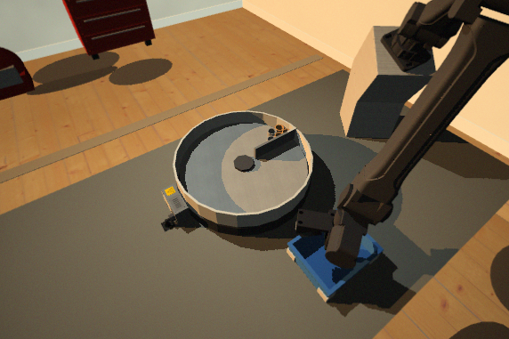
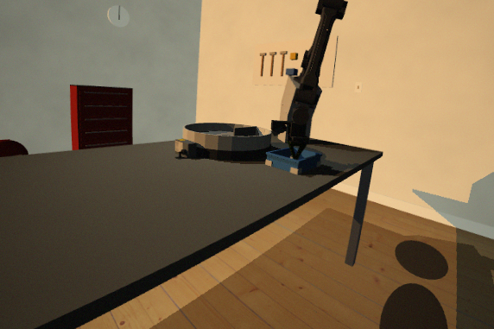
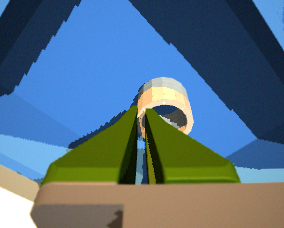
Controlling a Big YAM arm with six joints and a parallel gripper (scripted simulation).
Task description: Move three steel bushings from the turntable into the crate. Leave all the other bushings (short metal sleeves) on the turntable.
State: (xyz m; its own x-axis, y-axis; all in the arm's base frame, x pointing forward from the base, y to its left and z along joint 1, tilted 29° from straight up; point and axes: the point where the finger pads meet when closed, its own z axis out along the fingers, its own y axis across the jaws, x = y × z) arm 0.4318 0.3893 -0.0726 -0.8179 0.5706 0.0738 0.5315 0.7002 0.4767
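My hand is 10 mm to the left of the blue crate, 10 mm past it and 10 mm above it. From my hand the other things lie so: round turntable 350 mm to the right, 110 mm ahead, 20 mm above.
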